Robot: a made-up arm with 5 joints.
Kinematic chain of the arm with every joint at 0, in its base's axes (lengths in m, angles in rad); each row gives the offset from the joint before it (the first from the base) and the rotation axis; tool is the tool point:
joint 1: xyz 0 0 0.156 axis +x
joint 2: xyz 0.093 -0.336 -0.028 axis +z
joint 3: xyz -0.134 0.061 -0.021 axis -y
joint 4: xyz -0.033 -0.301 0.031 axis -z
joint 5: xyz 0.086 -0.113 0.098 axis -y
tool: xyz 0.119 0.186 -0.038
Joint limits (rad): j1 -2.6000..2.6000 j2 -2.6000..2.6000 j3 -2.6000..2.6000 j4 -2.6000..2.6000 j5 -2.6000..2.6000
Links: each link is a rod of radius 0.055 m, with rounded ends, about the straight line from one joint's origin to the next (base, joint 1, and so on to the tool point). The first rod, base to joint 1, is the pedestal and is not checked.
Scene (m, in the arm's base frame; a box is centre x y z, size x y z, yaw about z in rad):
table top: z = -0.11
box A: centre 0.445 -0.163 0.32 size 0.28 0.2 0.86 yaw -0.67
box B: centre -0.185 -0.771 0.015 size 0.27 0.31 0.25 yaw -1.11
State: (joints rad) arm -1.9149 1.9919 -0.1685 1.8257 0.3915
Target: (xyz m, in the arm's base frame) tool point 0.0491 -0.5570 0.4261
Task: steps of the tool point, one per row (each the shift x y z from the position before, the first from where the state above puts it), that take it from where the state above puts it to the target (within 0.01 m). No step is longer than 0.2 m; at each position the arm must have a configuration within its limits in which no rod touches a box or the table.
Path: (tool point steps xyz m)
1: 0.0075 0.0193 0.1710
2: -0.0487 -0.0111 0.1703
3: -0.1004 -0.0423 0.1459
4: -0.1404 -0.0669 0.1002
5: -0.1630 -0.0789 0.0404
6: -0.1658 -0.0753 -0.0241
7: 0.0347 -0.1069 -0.0177
8: 0.0322 -0.1049 -0.0449
9: 0.0262 -0.0954 -0.0710
10: 0.0168 -0.0785 -0.0925
11: 0.0058 -0.0556 -0.1066
12: -0.0058 -0.0298 -0.1112
13: -0.0162 -0.0046 -0.1056

